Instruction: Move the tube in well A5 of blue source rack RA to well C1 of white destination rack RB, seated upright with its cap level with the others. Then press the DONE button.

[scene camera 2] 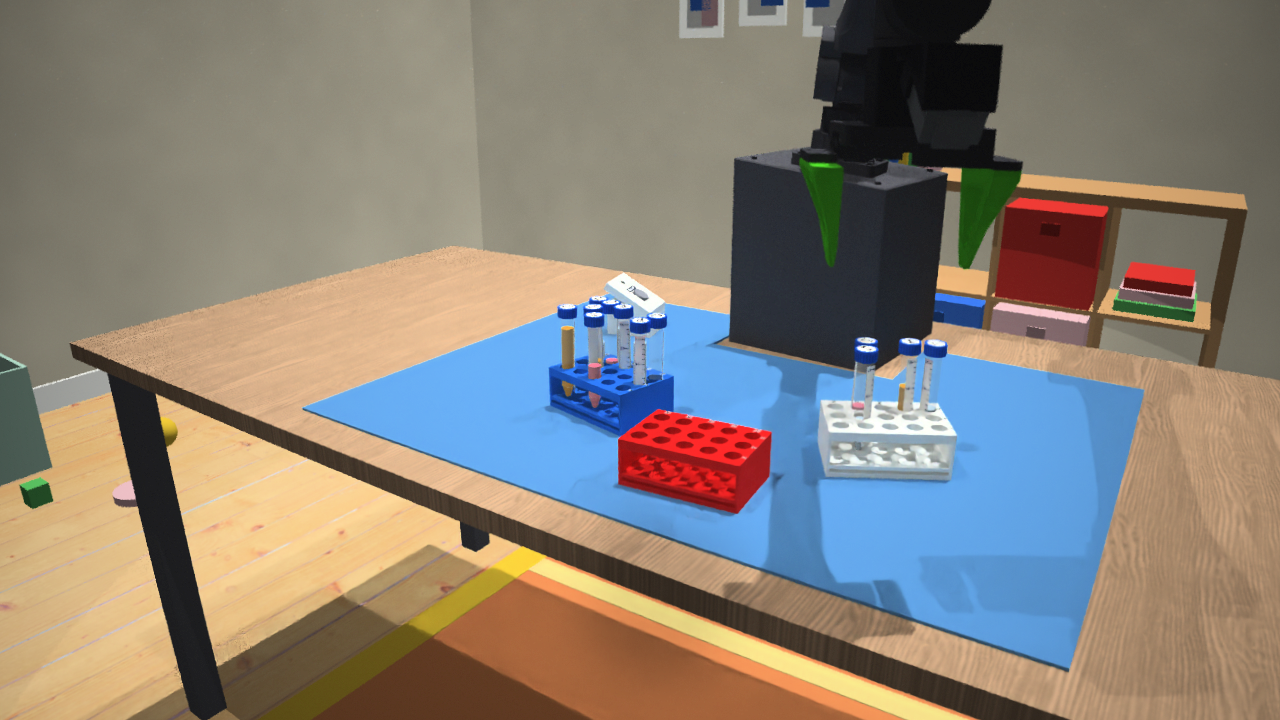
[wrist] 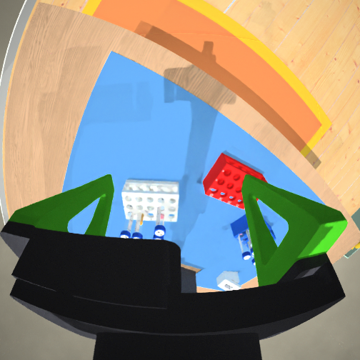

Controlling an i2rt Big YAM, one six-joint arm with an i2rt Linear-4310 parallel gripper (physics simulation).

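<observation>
The blue source rack RA stands left of centre in the scene view and holds several blue-capped tubes, some with orange or pink contents. Its well labels cannot be read, and a green finger hides part of it in the wrist view. The white destination rack RB stands at the right and holds several blue-capped tubes towards its back; its front wells look empty. My gripper is open and empty, high above the table. A tilted white box behind RA may carry the DONE button.
An empty red rack stands between the two racks, nearer the front table edge. The racks stand on a blue mat. The dark base block of the arm stands behind them.
</observation>
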